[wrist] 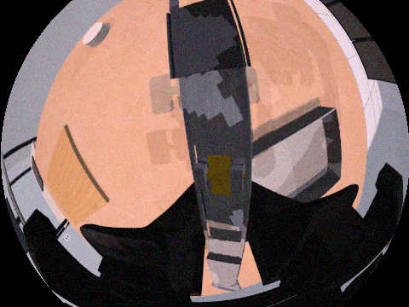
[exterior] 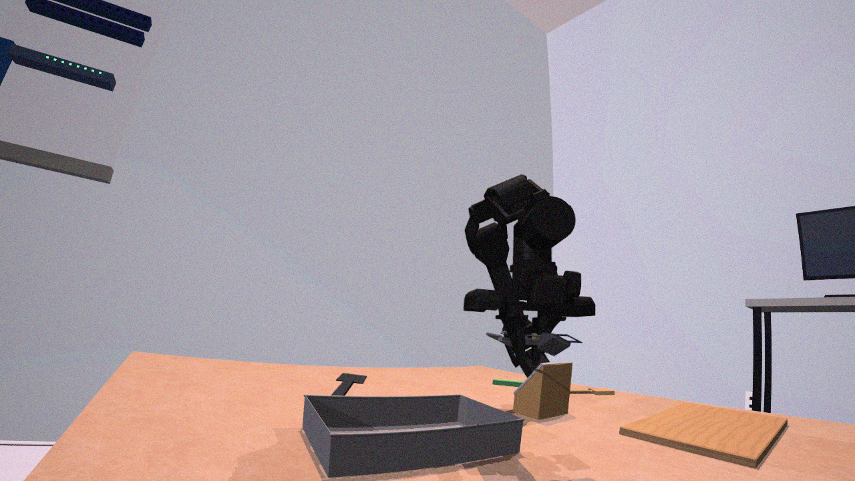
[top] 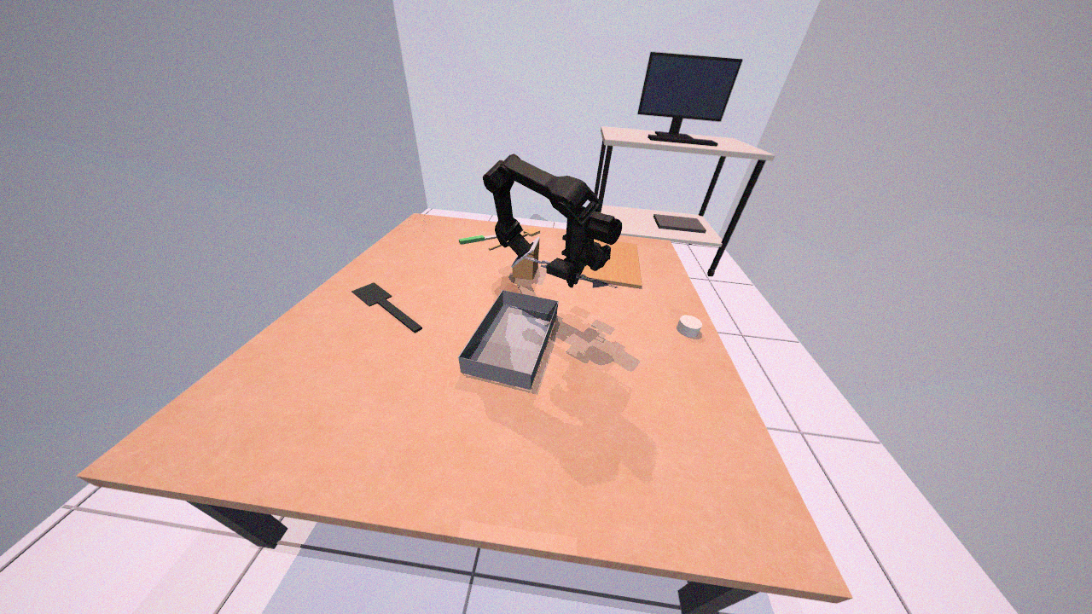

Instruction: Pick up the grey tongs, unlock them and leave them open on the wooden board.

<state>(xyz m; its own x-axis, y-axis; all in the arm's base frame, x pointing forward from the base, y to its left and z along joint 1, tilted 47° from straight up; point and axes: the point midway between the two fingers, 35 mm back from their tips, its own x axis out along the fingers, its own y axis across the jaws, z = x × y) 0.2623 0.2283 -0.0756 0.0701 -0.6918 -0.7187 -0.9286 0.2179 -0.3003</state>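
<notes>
The yellow lock mark is 4 cm above my gripper tip, 2 cm to the left of it and 1 cm ahead of it. The rest, counted from my gripper tip: small white cylinder (37 cm to the left, 13 cm below, 10 cm behind); then wooden board (47 cm behind, 14 cm below, 10 cm to the left); then roasting tin (13 cm to the right, 12 cm below, 11 cm ahead).
</notes>
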